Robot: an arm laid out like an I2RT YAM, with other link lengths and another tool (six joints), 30 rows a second.
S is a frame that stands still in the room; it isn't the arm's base.
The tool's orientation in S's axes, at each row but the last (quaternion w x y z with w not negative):
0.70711 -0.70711 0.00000 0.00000
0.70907 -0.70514 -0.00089 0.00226
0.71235 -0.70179 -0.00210 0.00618
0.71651 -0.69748 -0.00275 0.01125
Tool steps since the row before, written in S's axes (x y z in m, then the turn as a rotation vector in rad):
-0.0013 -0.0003 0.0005 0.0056 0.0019 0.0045
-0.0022 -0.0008 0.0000 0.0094 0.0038 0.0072
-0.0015 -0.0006 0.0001 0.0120 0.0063 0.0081
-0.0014 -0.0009 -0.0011 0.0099 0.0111 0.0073
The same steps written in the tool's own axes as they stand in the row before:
-0.0013 -0.0005 -0.0003 0.0056 -0.0045 0.0019
-0.0022 0.0000 -0.0008 0.0094 -0.0072 0.0038
-0.0015 -0.0001 -0.0006 0.0120 -0.0081 0.0063
-0.0014 0.0011 -0.0009 0.0100 -0.0071 0.0111

